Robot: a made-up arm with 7 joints.
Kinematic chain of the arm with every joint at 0, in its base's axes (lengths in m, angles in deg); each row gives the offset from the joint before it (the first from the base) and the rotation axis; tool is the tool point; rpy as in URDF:
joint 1: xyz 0 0 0.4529 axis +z
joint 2: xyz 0 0 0 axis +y
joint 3: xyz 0 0 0.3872 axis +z
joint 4: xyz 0.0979 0 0 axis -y
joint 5: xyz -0.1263 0 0.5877 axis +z
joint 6: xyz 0 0 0 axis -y
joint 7: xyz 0.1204 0 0 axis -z
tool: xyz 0 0 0 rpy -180 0 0
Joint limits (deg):
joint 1: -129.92..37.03
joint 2: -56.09..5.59
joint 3: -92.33..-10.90
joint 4: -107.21..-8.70
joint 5: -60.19..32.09
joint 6: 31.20..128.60
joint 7: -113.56..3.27
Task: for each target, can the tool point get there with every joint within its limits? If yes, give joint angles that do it. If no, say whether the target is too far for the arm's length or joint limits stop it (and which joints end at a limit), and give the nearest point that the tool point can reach.
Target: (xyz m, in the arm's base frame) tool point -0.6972 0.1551 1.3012
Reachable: yes | joints -47.42 -48.02 -60.05 -44.36 -4.54 107.44 -99.43
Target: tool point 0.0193 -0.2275 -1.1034
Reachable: no: too far | nearest point 0.0658 -0.7759 0.5040 | short by 1.699 m
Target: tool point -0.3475 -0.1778 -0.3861
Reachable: no: joint limits stop it (at a limit: joint 2, joint 3, joint 4, joint 6) | nearest point -0.6913 -0.3537 0.5049 | short by 0.971 m
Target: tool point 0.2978 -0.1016 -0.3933
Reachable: no: joint limits stop it (at a limit: joint 2, joint 3, joint 4, joint 6) | nearest point 0.7034 -0.2400 0.5996 | short by 1.081 m
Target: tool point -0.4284 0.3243 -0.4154
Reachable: no: joint limits stop it (at a limit: joint 2, joint 3, joint 4, joint 6) | nearest point -0.6225 0.4712 0.5034 | short by 0.951 m
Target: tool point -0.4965 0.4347 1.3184
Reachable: yes | joints -75.33 -51.44 -49.09 -41.68 15.74 69.10 -87.92
